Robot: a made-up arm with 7 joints.
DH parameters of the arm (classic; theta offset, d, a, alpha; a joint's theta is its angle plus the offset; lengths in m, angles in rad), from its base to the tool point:
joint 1: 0 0.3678 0 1.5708
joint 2: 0 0.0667 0 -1.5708
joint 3: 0 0.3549 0.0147 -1.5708
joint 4: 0 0.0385 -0.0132 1.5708
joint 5: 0 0.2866 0 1.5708
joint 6: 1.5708 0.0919 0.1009 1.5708
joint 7: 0 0.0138 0 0
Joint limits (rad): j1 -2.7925..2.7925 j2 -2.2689..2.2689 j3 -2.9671..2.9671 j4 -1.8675..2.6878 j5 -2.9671..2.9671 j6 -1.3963..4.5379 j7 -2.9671..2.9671
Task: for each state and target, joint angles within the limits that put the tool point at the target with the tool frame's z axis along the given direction. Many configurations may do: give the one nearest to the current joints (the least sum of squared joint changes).
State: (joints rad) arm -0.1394 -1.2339 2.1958 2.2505 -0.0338 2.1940 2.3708
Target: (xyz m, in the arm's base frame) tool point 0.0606 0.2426 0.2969 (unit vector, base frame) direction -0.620 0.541 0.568
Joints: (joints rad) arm 0.5999 -2.1653 1.9995 2.6127 0.0163 2.1017 2.3708
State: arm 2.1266 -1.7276 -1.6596 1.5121 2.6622 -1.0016 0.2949
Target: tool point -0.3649 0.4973 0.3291 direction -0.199 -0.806 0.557
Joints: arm 2.4772 -1.1126 -0.8218 1.3279 2.9283 -1.3826 0.2949
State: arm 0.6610 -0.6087 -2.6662 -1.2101 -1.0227 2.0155 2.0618
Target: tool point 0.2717 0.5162 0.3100 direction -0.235 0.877 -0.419
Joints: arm 1.3310 -1.0541 -2.9046 -0.9913 -1.7839 1.3158 2.0618
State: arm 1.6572 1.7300 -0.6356 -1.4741 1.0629 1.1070 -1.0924
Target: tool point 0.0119 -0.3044 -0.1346 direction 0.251 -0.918 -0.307
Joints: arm 2.1856 2.2040 -0.9070 -1.1827 0.4829 0.4306 -1.0924
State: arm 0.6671 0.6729 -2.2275 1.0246 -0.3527 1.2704 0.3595
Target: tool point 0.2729 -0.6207 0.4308 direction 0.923 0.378 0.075
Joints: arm 1.3185 1.3499 -1.5573 1.1655 0.2270 0.5399 0.3595
